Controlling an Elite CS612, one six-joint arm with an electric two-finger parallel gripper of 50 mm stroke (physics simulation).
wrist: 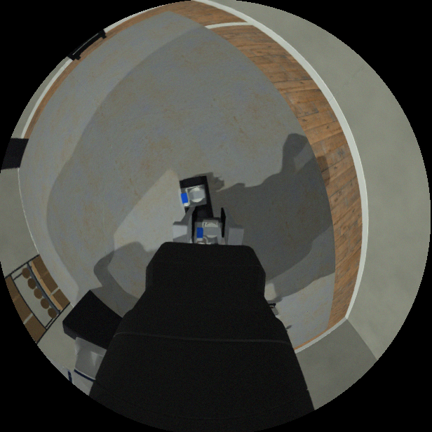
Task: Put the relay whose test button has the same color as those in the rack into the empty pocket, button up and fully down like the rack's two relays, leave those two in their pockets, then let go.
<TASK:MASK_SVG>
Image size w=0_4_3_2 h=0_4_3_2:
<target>my gripper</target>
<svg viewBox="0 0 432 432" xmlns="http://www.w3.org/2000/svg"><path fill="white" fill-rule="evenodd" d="M189 207L180 222L175 221L172 224L173 241L162 243L147 264L145 290L133 306L133 309L130 309L123 315L116 328L107 351L104 353L88 396L129 419L175 432L259 431L284 424L312 412L314 409L311 397L283 323L276 318L264 298L264 269L254 250L248 245L241 245L243 226L234 222L228 208L221 207L221 235L224 237L225 245L189 243L191 236L194 236L197 206Z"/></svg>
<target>relay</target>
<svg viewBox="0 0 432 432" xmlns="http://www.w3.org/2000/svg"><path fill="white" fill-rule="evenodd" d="M196 217L194 221L194 242L221 243L222 221L220 217Z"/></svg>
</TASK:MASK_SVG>
